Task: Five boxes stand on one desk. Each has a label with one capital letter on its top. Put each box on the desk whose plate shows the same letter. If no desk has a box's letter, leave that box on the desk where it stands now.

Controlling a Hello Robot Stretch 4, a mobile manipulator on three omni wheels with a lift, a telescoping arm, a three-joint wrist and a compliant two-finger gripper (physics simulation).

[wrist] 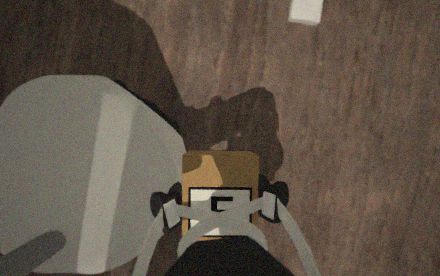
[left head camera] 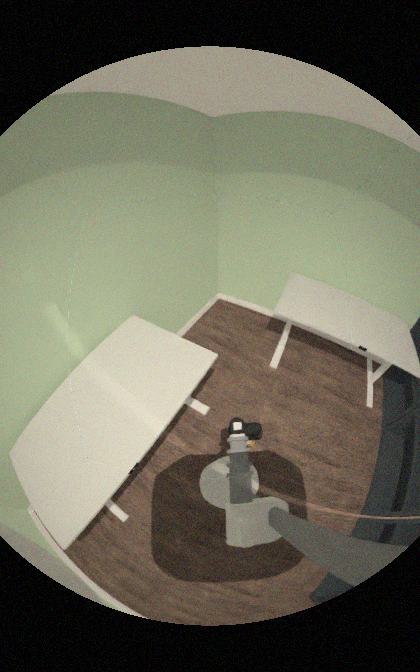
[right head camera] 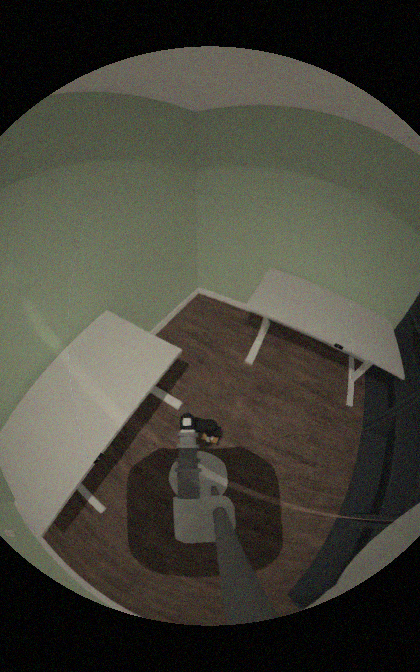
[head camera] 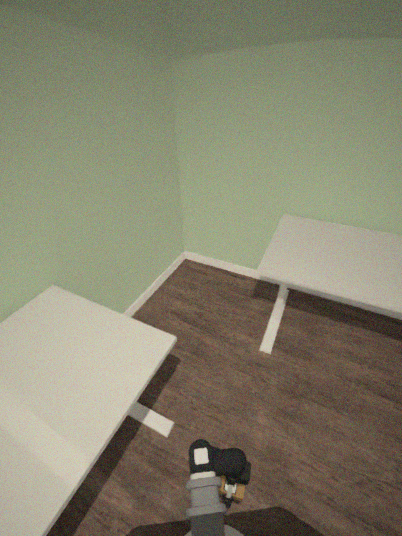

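Note:
My gripper (head camera: 231, 489) (wrist: 219, 193) is shut on a tan box (head camera: 240, 493) (left head camera: 251, 443) (wrist: 240, 167). The box has a white label (wrist: 199, 197) with a black letter, E or F; a finger hides its lower part. The box is held above the floor, beside the robot's round base. A long white desk (head camera: 75, 350) (left head camera: 120, 400) (right head camera: 90, 390) stands on the left, with its near corner ahead of the gripper. A second white desk (head camera: 340, 265) (left head camera: 345, 320) (right head camera: 325, 310) stands farther off on the right. No letter plate or box shows on either desk top.
White desk feet (head camera: 154, 420) (head camera: 270, 332) reach out over the brown floor (head camera: 300, 425). Green walls meet in a corner behind the desks. A dark blue-grey structure (left head camera: 400, 450) (right head camera: 382, 450) stands along the right side, near the right desk's end.

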